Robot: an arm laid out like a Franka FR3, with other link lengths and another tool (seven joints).
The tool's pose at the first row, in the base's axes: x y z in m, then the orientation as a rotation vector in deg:
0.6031 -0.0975 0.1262 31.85 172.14 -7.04
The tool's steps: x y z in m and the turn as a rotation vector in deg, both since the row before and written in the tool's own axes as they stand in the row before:
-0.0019 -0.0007 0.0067 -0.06 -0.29 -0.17
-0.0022 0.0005 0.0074 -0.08 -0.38 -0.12
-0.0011 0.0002 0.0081 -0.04 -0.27 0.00
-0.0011 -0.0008 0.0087 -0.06 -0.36 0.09
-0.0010 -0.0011 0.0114 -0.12 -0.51 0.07
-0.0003 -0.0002 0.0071 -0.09 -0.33 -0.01
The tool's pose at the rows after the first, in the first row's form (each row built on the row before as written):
0.6051 -0.0995 0.1198 31.52 171.91 -7.03
0.6079 -0.1005 0.1126 31.25 171.57 -7.01
0.6096 -0.1015 0.1047 31.19 171.30 -7.01
0.6111 -0.1035 0.0962 31.24 170.92 -7.00
0.6127 -0.1060 0.0851 31.22 170.39 -6.94
0.6136 -0.1070 0.0781 31.12 170.06 -6.88

